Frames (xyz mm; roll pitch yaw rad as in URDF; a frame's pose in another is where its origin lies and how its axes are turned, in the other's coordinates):
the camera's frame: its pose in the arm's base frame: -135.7 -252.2 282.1 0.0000 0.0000 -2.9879
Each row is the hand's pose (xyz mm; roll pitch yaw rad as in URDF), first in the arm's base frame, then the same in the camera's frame.
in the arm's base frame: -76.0 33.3 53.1 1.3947 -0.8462 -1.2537
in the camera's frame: -102.7 -273.0 -229.0 1.3947 -0.8462 1.7342
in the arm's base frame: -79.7 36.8 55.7 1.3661 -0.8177 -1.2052
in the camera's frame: -99.6 -277.0 -226.4 1.3661 -0.8177 1.7827
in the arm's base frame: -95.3 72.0 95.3 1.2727 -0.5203 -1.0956
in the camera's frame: -89.6 -314.2 -186.8 1.2727 -0.5203 1.8923
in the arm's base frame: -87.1 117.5 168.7 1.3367 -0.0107 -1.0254
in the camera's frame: -104.6 -357.9 -113.4 1.3367 -0.0107 1.9625
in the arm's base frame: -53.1 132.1 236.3 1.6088 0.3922 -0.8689
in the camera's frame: -140.5 -367.1 -45.8 1.6088 0.3922 2.1190
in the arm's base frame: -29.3 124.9 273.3 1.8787 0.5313 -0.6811
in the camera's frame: -162.9 -356.4 -8.8 1.8787 0.5313 2.3068
